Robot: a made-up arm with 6 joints. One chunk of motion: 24 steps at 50 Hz.
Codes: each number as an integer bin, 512 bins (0 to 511) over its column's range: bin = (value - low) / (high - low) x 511, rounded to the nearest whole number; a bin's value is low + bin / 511 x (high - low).
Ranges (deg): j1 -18..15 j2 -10..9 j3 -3..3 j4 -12..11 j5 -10..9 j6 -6..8
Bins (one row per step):
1: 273 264 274 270 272 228
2: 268 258 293 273 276 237
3: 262 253 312 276 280 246
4: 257 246 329 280 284 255
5: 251 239 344 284 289 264
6: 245 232 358 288 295 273
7: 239 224 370 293 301 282
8: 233 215 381 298 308 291
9: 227 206 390 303 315 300
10: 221 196 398 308 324 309
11: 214 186 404 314 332 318
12: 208 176 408 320 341 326
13: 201 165 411 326 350 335
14: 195 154 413 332 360 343
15: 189 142 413 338 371 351
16: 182 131 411 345 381 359
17: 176 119 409 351 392 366
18: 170 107 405 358 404 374
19: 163 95 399 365 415 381
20: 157 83 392 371 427 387
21: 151 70 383 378 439 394
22: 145 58 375 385 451 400
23: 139 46 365 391 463 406
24: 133 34 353 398 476 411
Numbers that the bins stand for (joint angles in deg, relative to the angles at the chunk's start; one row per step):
1: -0.37 -0.18 0.22 0.15 0.11 0.25
2: -0.69 -0.41 0.44 0.29 0.26 0.49
3: -1.08 -0.59 0.66 0.42 0.41 0.74
4: -1.40 -0.85 0.86 0.60 0.56 0.99
5: -1.79 -1.11 1.04 0.78 0.75 1.23
6: -2.18 -1.37 1.20 0.96 0.97 1.48
7: -2.57 -1.67 1.34 1.19 1.19 1.73
8: -2.95 -2.01 1.47 1.41 1.45 1.97
9: -3.34 -2.34 1.58 1.64 1.71 2.22
10: -3.73 -2.71 1.67 1.86 2.05 2.47
11: -4.18 -3.08 1.74 2.13 2.34 2.71
12: -4.57 -3.46 1.79 2.40 2.68 2.93
13: -5.02 -3.86 1.83 2.67 3.01 3.18
14: -5.41 -4.27 1.85 2.94 3.39 3.40
15: -5.79 -4.72 1.85 3.21 3.79 3.62
16: -6.25 -5.13 1.83 3.53 4.17 3.84
17: -6.63 -5.58 1.80 3.80 4.58 4.03
18: -7.02 -6.02 1.76 4.11 5.02 4.25
19: -7.47 -6.47 1.68 4.43 5.43 4.44
20: -7.86 -6.91 1.60 4.70 5.88 4.60
21: -8.25 -7.40 1.50 5.01 6.32 4.79
22: -8.64 -7.84 1.40 5.33 6.77 4.96
23: -9.02 -8.29 1.29 5.60 7.22 5.12
24: -9.41 -8.74 1.14 5.91 7.70 5.26

